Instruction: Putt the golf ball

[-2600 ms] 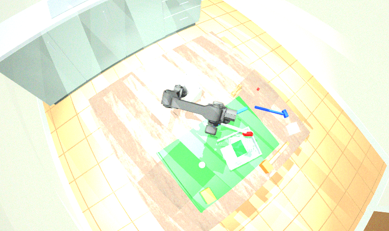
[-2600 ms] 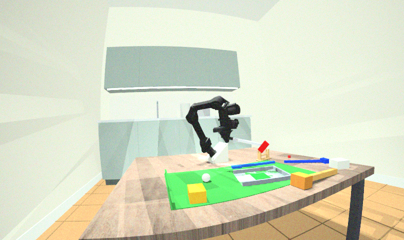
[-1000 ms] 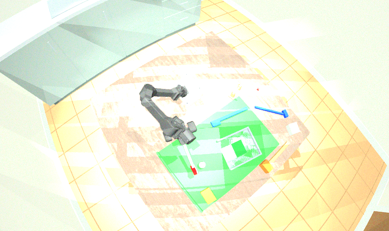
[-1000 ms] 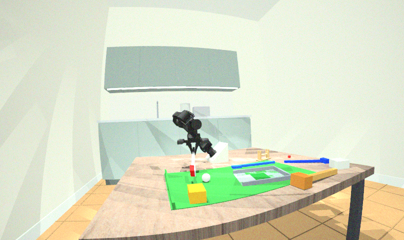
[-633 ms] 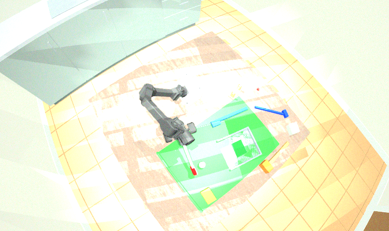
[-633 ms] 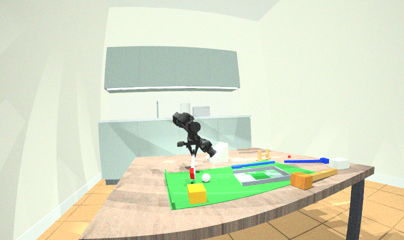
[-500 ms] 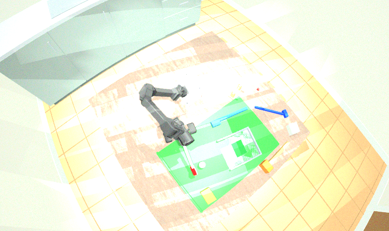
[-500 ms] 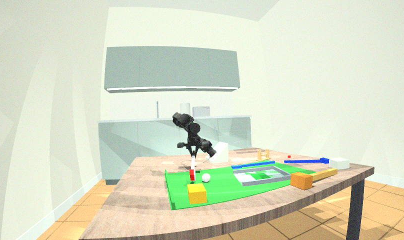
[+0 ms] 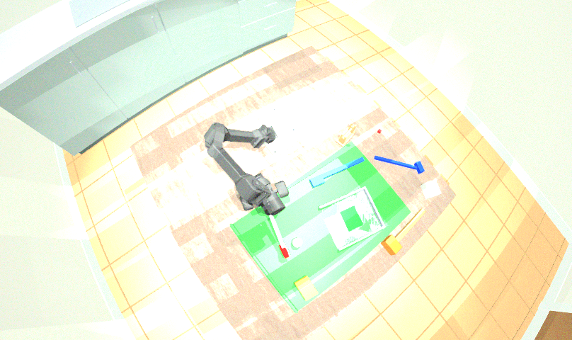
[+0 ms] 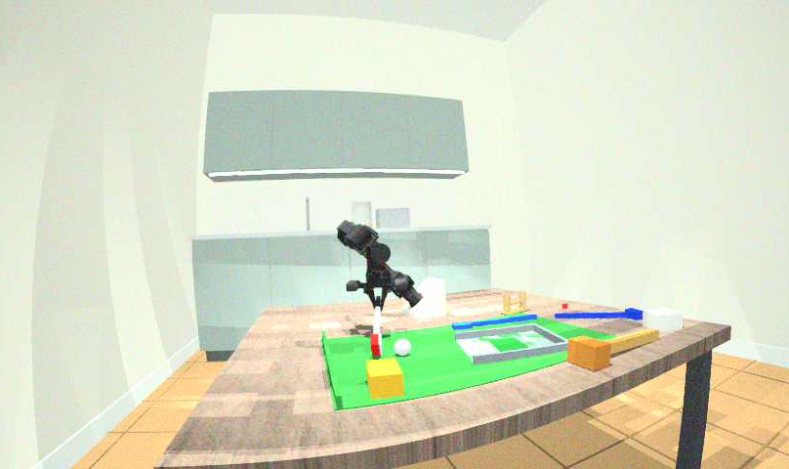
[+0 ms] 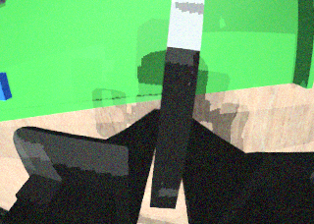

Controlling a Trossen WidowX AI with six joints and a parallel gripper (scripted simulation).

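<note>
Right now my gripper tip is 11 cm short of the red putter and 1 cm to the left of it. Also, from my gripper tip: green mat 20 cm ahead, 21 cm to the left, 7 cm below; then yellow block 41 cm ahead, 2 cm to the right, 5 cm below; then white golf ball 21 cm ahead, 4 cm to the left, 5 cm below.
</note>
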